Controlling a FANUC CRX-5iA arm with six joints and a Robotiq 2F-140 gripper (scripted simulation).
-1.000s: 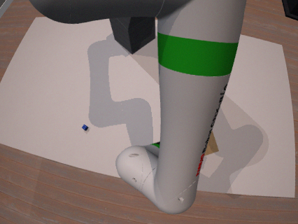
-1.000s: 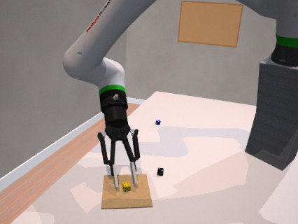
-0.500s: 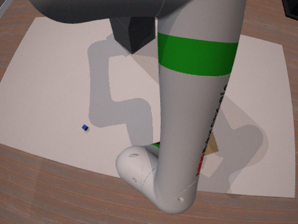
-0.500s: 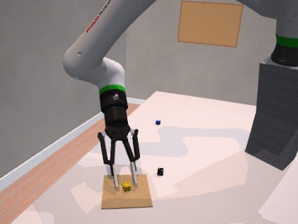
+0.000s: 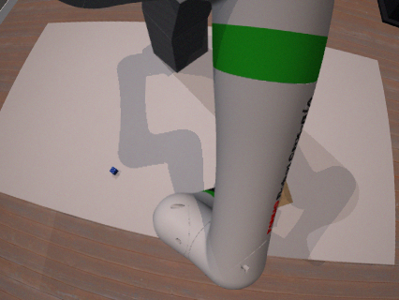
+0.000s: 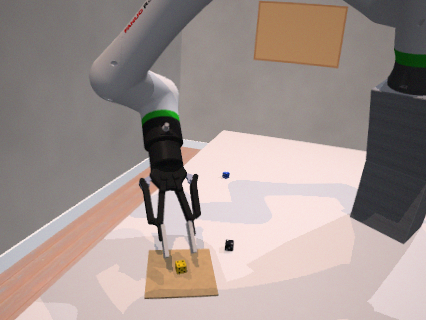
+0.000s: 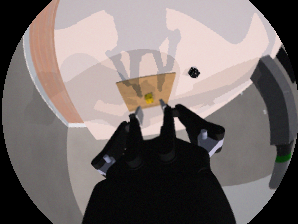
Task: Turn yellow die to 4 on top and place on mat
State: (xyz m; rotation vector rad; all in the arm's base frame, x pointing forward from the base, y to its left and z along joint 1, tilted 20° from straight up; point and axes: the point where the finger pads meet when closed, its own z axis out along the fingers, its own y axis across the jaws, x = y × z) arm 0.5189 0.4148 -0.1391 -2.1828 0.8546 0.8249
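Right now my hand is 20 mm past the yellow die, 20 mm to the right of it and 50 mm above it. Also, from my hand: black die: 80 mm behind, 100 mm to the right, 60 mm below; then blue die: 50 mm ahead, 500 mm to the right, 60 mm below; then brown mat: 20 mm behind, 20 mm to the left, 60 mm below.
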